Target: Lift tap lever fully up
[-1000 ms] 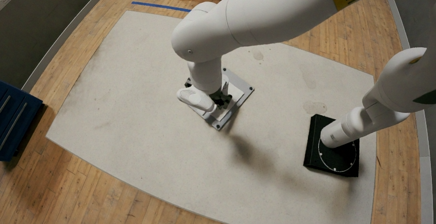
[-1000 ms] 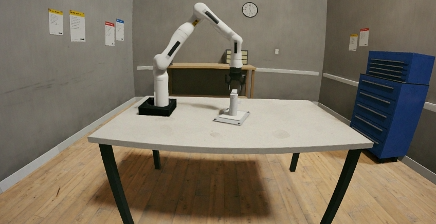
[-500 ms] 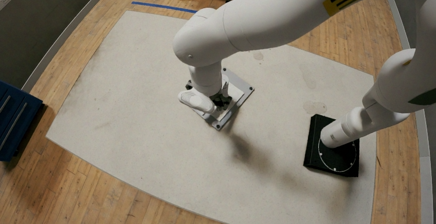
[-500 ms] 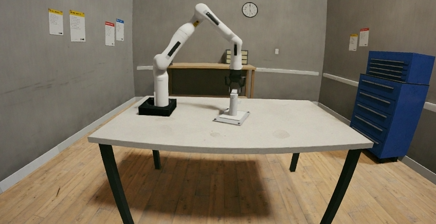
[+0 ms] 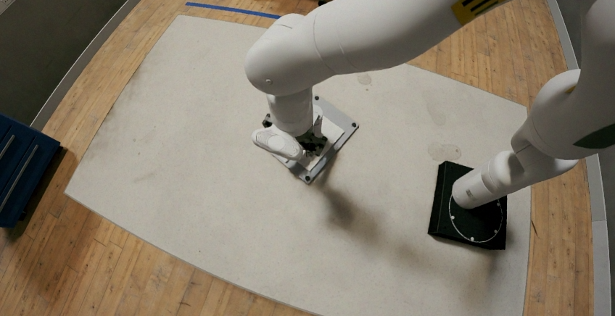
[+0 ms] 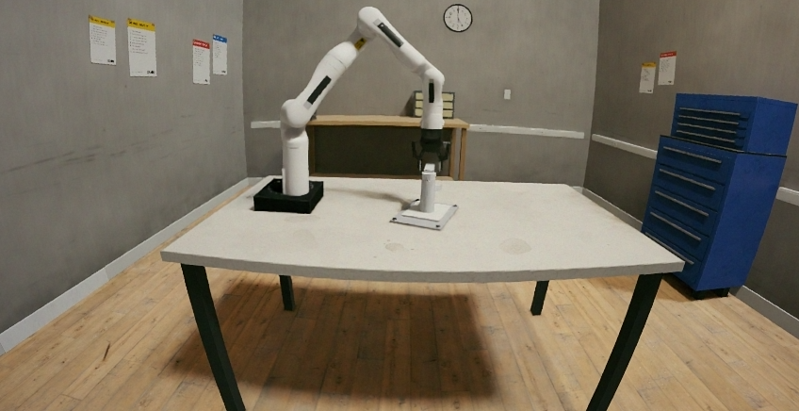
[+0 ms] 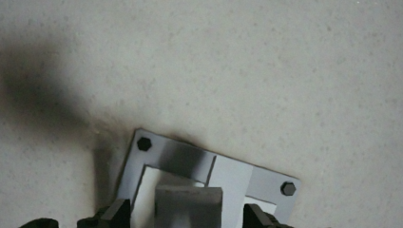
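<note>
Now: the tap lever 40 mm to the right of my hand, 10 mm behind it and 10 mm above it. The rest, counted from my hand: tap (60 mm to the right, 50 mm below, 20 mm behind).
</note>
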